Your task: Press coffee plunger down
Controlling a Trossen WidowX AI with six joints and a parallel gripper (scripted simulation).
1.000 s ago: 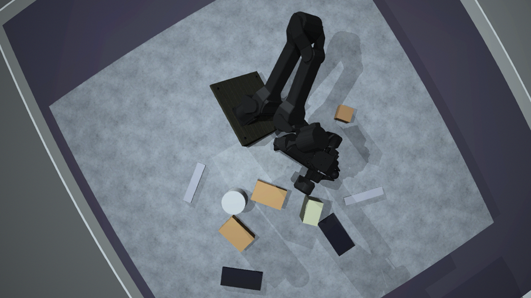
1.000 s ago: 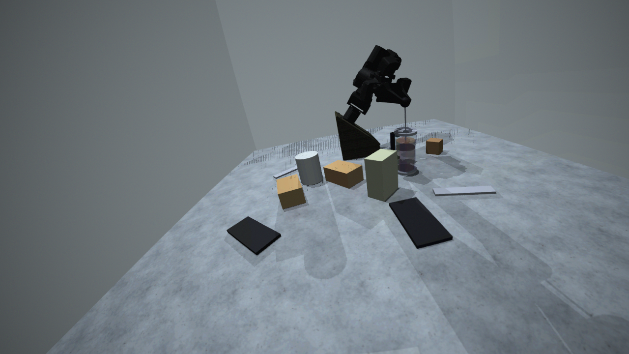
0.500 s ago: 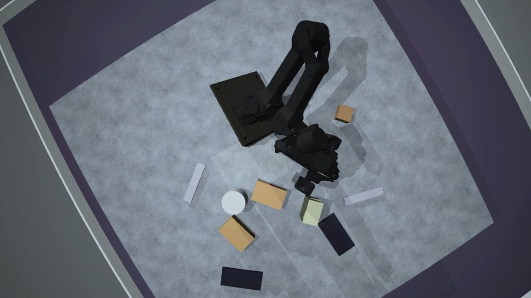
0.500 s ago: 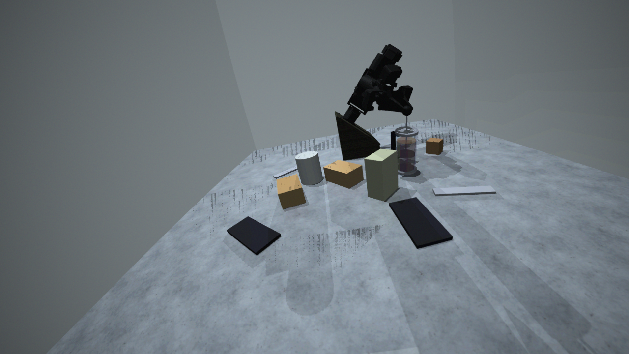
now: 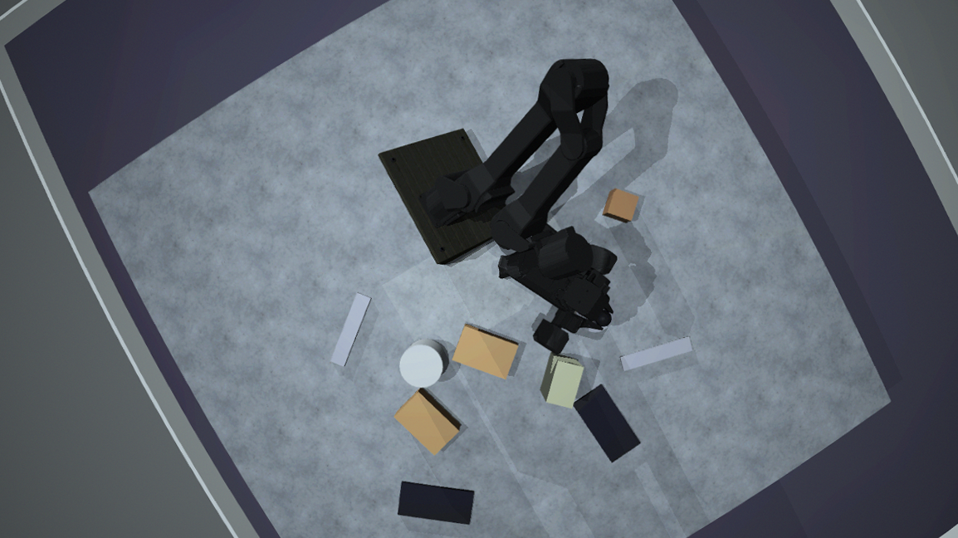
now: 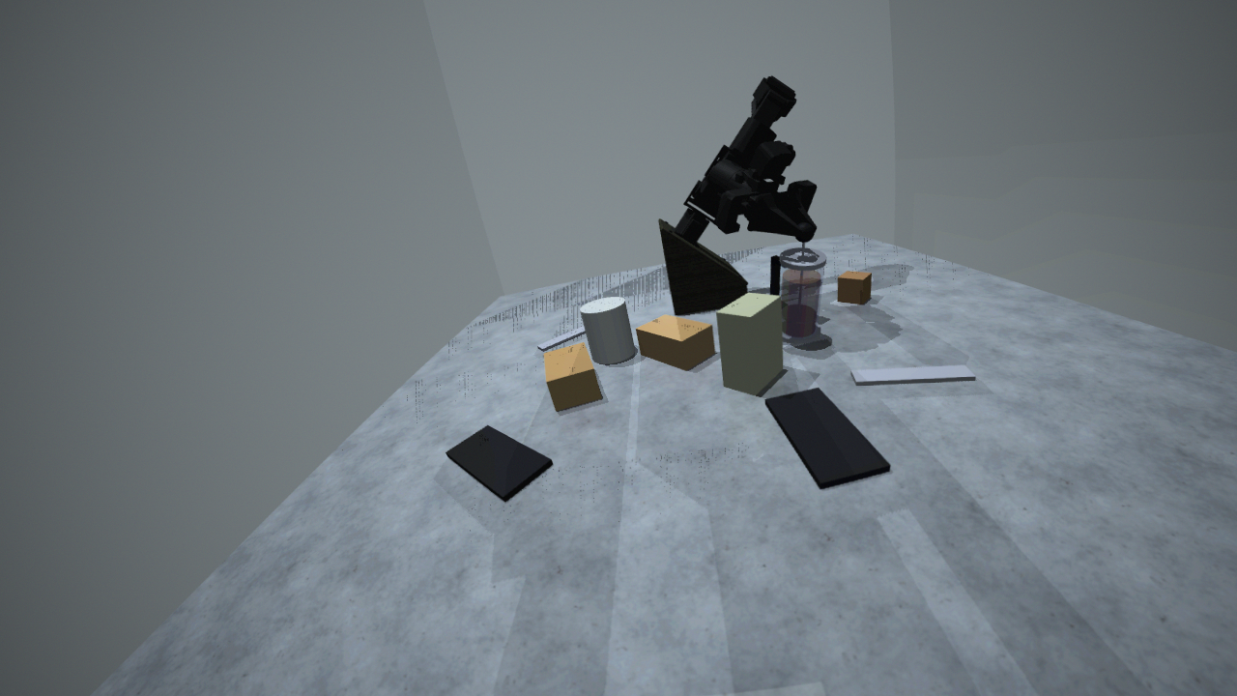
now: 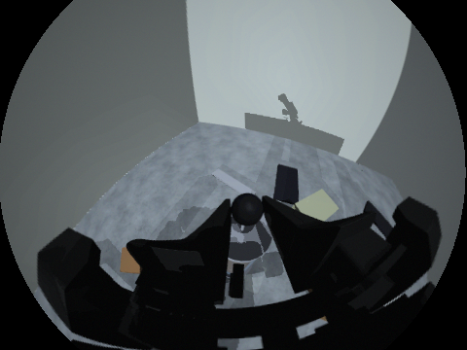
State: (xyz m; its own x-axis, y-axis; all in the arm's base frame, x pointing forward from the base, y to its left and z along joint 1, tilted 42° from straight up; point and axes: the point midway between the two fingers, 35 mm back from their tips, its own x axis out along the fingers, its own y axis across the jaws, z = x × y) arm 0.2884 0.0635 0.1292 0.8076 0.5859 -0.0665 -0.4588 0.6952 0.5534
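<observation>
The coffee press is 40 mm behind my gripper tip, 10 mm to the right of it and 80 mm below it. The rest, counted from my gripper tip: white cylinder (90 mm behind, 330 mm to the right, 130 mm below); tan cube (150 mm behind, 160 mm to the left, 150 mm below).
</observation>
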